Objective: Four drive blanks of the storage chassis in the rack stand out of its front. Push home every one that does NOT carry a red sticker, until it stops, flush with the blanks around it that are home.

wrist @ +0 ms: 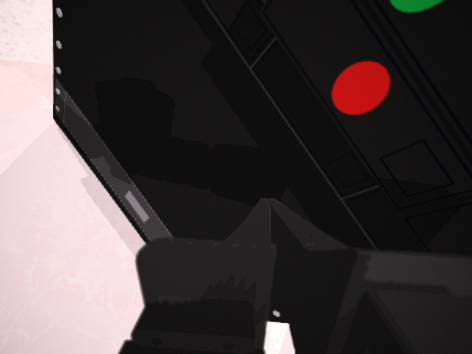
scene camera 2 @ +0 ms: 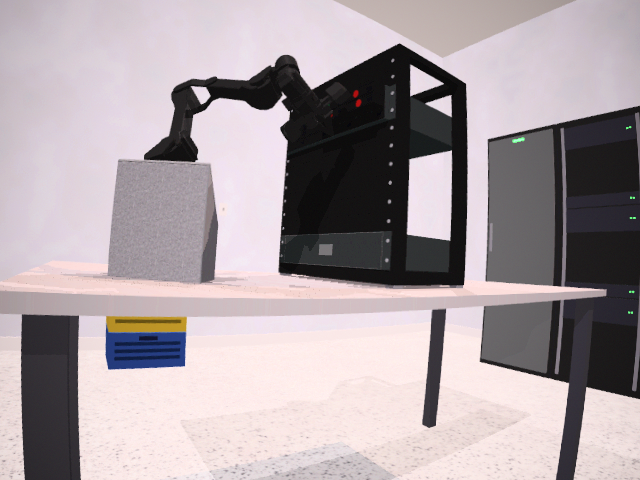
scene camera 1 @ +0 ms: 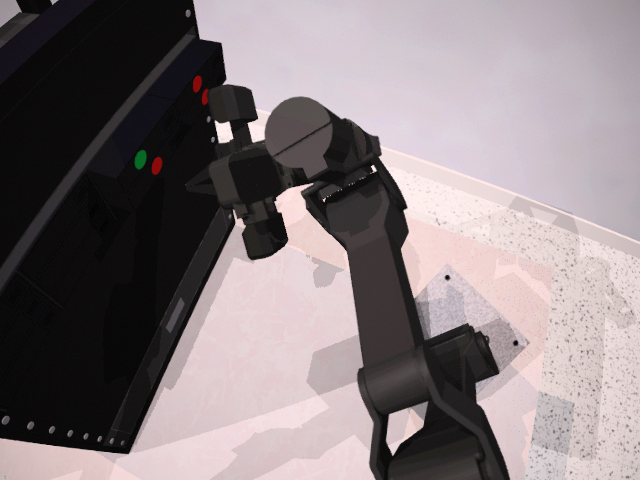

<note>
The pictures show: my gripper and a black rack.
My gripper is seen too in the wrist view and in scene camera 2.
</note>
